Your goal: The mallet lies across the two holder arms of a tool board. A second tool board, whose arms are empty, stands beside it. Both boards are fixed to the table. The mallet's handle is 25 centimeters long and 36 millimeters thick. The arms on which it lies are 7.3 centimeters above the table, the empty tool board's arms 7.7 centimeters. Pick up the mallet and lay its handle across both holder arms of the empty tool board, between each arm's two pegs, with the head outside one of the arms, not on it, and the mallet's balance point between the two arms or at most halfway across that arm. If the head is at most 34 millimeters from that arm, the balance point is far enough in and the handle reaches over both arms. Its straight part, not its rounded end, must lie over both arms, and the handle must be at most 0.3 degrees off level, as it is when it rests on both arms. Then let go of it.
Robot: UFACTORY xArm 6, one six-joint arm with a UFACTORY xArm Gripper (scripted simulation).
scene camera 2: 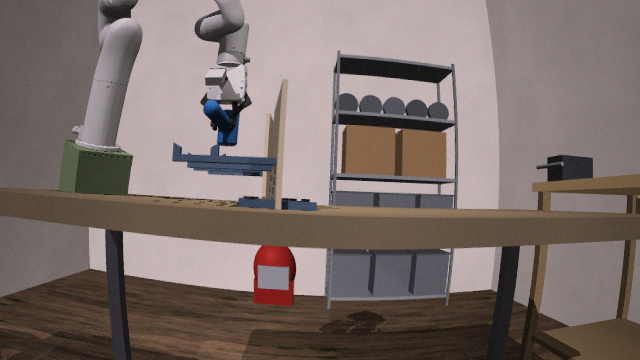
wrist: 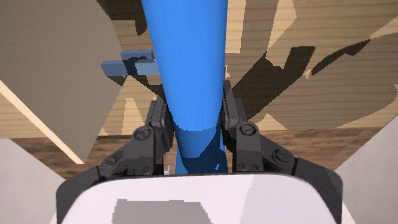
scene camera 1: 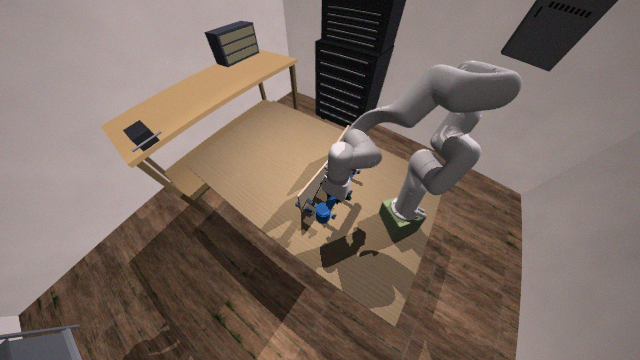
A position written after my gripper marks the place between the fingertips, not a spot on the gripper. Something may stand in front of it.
Note:
I see my gripper (scene camera 2: 222, 130) and a blue mallet (scene camera 2: 211, 109).
The blue mallet is seen too in the wrist view (wrist: 189, 49). My gripper shows as well in the wrist view (wrist: 196, 96).

